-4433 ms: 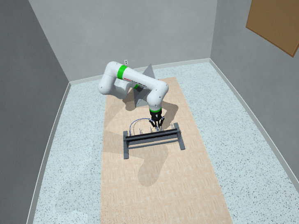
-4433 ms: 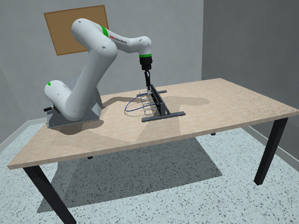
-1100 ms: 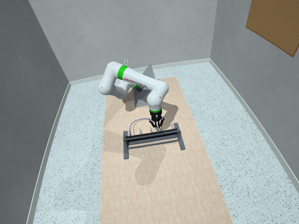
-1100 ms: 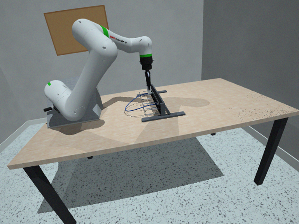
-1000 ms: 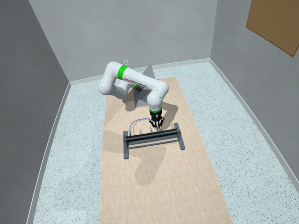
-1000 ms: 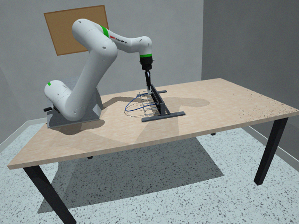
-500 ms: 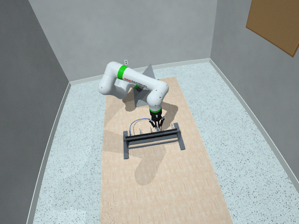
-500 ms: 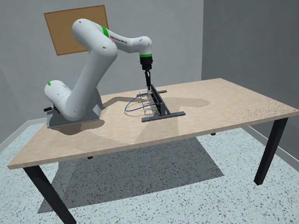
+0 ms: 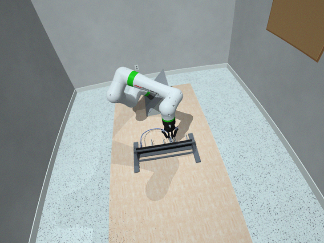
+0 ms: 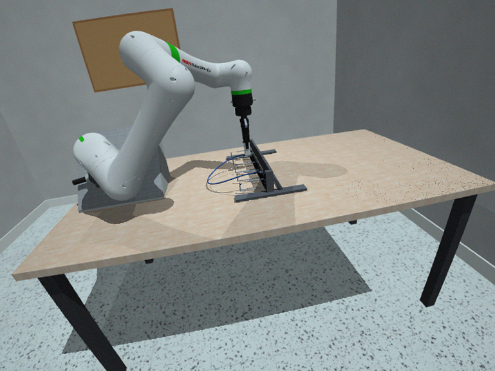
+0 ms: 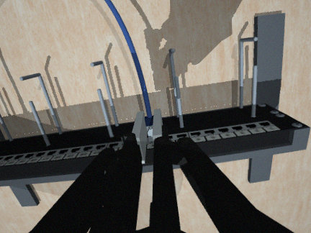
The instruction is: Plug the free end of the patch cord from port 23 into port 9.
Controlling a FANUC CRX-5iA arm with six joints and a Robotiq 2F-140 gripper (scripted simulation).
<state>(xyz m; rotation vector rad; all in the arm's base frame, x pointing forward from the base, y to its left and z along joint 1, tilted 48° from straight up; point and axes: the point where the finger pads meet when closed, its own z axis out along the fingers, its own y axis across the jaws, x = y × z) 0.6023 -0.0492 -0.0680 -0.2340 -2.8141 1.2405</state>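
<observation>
Right now the free end is 10 mm ahead of my hand and 30 mm below it.
</observation>
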